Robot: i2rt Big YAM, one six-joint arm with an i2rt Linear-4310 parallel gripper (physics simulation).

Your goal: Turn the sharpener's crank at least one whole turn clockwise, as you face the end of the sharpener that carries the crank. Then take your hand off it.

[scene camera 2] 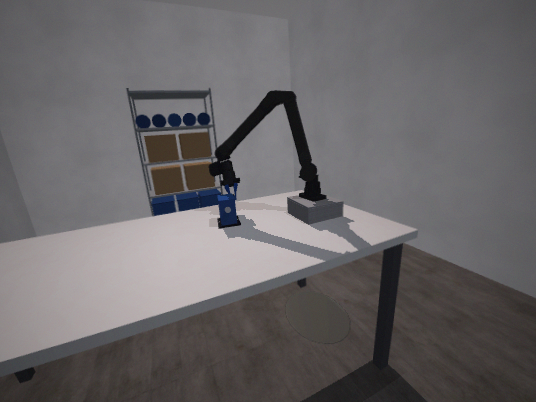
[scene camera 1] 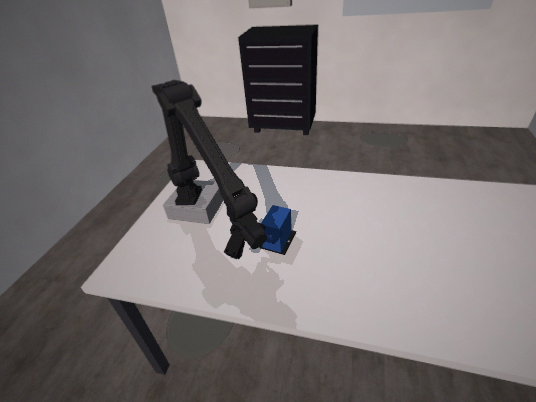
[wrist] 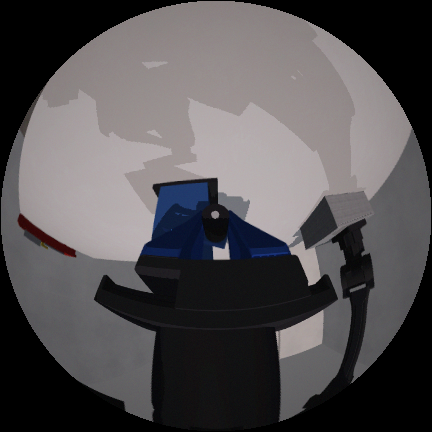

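Pixels of known places: gripper, between the fingertips: (wrist: 215, 215); arm's base, origin of its link: (scene camera 2: 312, 197) (scene camera 1: 189, 196) (wrist: 347, 229).
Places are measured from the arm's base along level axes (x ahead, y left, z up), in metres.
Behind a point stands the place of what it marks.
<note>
The blue sharpener (scene camera 1: 284, 226) @(x 0.423, y -0.198, z 0.019 m) (scene camera 2: 228, 217) @(x 0.410, y -0.122, z -0.037 m) (wrist: 181, 196) @(x 0.374, y -0.231, z -0.048 m) stands upright on its black base on the table. A pale disc shows on the face towards scene camera 2. My gripper (scene camera 2: 231, 191) @(x 0.319, y -0.255, z 0.008 m) (wrist: 215, 215) @(x 0.319, y -0.255, z 0.008 m) is shut on the crank's handle, at the side of the sharpener away from scene camera 2. In the wrist view the black handle (wrist: 216, 231) @(x 0.315, y -0.265, z 0.028 m), with a light dot on its end, sits between the blue fingertips. The crank's arm is mostly hidden by the fingers. In scene camera 1 the wrist of the arm covers the fingertips and the handle.
The arm's base stands on a grey block (scene camera 1: 189, 212) @(x 0.017, y -0.074, z -0.026 m) (scene camera 2: 320, 211) @(x 0.062, y 0.119, z -0.031 m) (wrist: 345, 212) @(x 0.047, y -0.079, z -0.025 m) on the white table (scene camera 1: 400, 260) @(x 0.831, y -0.257, z -0.081 m) (scene camera 2: 125, 280) @(x 0.847, y 0.078, z -0.081 m). A black drawer cabinet (scene camera 1: 277, 75) stands by the wall. A shelf rack (scene camera 2: 170, 94) with boxes stands behind the table.
</note>
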